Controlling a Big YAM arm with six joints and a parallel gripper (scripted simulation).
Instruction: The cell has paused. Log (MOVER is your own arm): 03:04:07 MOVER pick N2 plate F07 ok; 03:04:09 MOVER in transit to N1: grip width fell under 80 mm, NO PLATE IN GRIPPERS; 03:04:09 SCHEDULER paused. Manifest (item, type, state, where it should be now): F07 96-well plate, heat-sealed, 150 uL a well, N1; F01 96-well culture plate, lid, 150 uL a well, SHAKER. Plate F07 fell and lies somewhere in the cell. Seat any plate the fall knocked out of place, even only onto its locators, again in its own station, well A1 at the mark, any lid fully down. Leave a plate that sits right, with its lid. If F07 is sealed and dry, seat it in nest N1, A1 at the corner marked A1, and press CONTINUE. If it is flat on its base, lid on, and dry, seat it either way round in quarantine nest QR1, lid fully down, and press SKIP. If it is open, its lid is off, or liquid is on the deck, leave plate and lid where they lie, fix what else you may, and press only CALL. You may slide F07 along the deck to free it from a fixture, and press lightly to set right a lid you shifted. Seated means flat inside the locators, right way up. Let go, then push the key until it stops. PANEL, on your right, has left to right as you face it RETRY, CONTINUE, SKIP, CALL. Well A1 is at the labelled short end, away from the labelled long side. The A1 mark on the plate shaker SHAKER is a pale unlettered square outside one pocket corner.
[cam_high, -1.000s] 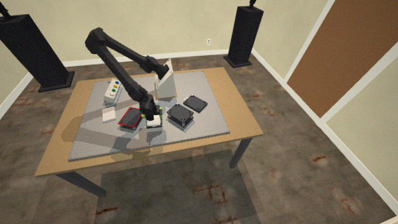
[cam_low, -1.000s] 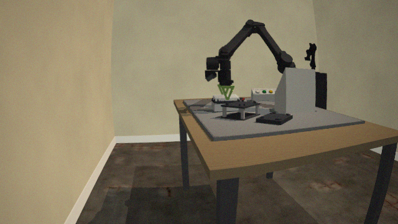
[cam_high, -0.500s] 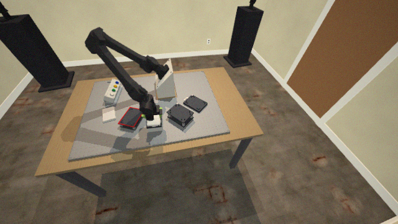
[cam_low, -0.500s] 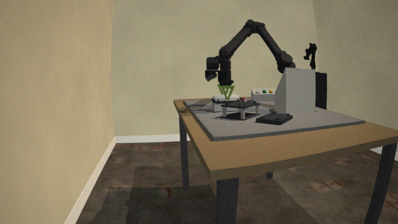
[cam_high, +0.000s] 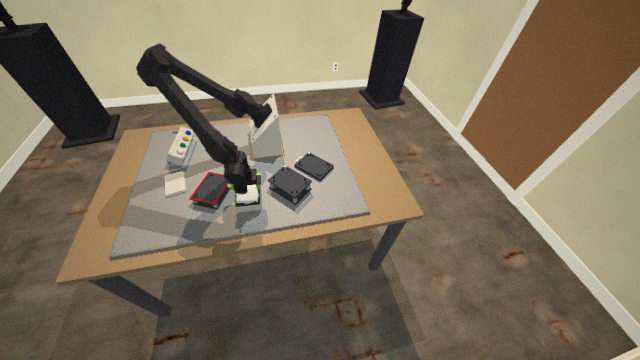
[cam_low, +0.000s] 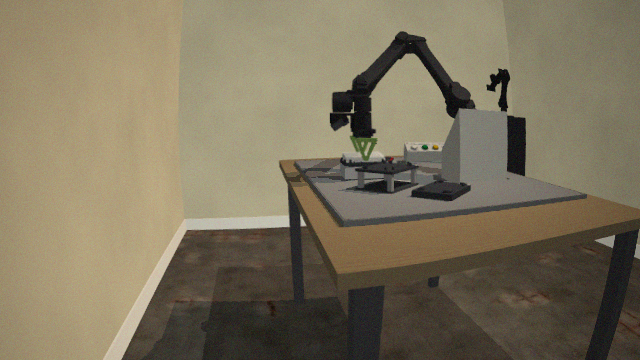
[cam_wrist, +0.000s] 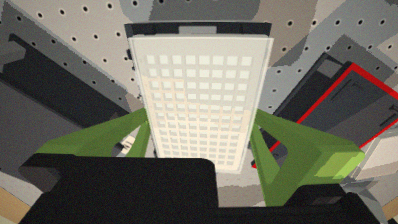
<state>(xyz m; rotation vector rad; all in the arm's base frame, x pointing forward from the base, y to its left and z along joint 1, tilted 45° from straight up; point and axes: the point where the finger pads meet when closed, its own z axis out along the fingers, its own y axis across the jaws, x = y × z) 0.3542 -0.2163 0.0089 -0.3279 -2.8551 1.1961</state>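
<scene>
The white plate is 20 cm behind my hand, 32 cm to the right of it and 6 cm below it. From my hand the other things lie so: red-framed nest: 9 cm behind, 15 cm to the right, 3 cm below; green continue key: 40 cm behind, 26 cm to the right; white retry key: 35 cm behind, 28 cm to the right.
</scene>
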